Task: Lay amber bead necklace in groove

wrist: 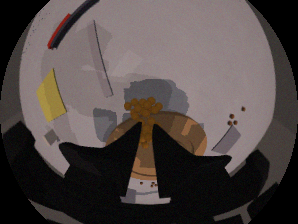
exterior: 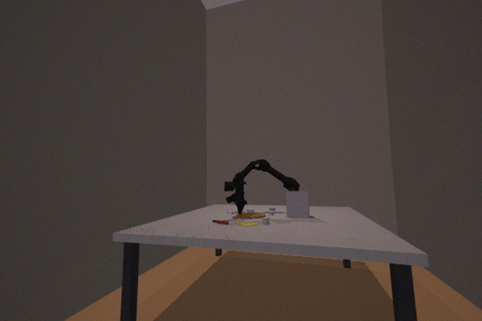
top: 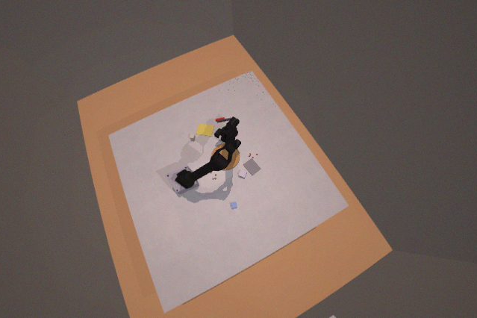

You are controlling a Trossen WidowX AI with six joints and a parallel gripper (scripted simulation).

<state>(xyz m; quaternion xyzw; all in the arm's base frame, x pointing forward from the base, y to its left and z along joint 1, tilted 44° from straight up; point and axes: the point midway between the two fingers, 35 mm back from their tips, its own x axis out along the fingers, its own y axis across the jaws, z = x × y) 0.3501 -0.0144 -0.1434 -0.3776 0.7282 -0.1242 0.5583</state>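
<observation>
Right now the round bead board is 7 cm to the right of my gripper tip, 6 cm behind it and 1 cm below it. The rest, counted from my gripper tip: thin grey bar 10 cm to the left, 4 cm ahead, 2 cm below; yellow pad 20 cm to the left, 9 cm behind, 2 cm below; red-handled tool 21 cm to the left, 6 cm ahead, 2 cm below.
</observation>
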